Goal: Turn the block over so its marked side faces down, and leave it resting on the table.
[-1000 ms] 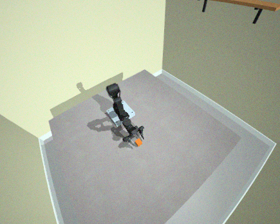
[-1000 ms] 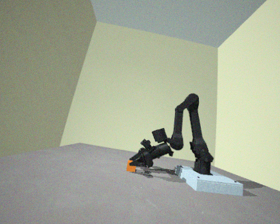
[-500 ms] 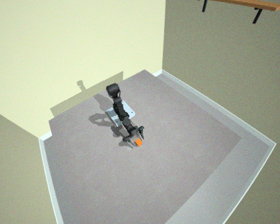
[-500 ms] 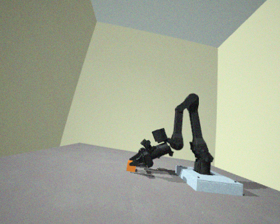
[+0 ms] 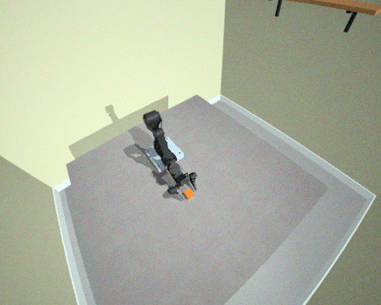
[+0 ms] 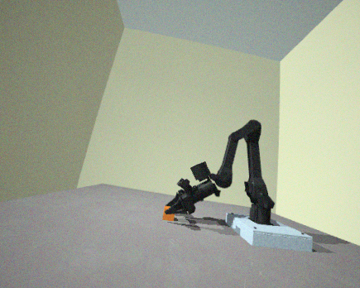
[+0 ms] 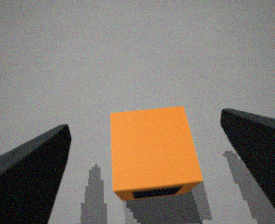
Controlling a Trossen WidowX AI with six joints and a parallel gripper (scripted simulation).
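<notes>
The orange block is 3 cm behind my gripper tip and 1 cm below it.
</notes>
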